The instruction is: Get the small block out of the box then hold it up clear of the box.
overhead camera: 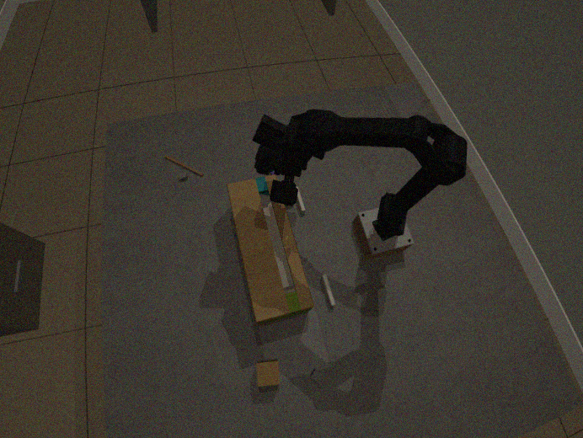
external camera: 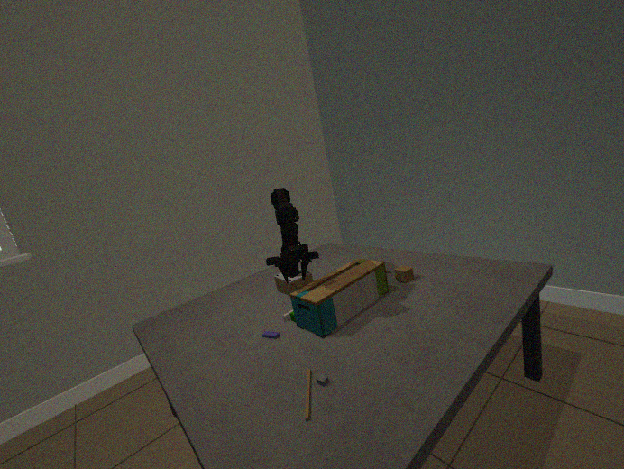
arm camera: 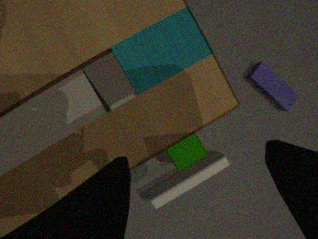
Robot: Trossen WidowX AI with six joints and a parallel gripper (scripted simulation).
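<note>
The green block is 30 mm behind my gripper tip and 140 mm below it. The rest, counted from my gripper tip: thin wooden stick 250 mm ahead, 260 mm to the right, 160 mm below; then long wooden-topped box 60 mm ahead, 140 mm to the left, 100 mm below; then purple piece 50 mm behind, 130 mm to the right, 150 mm below.
</note>
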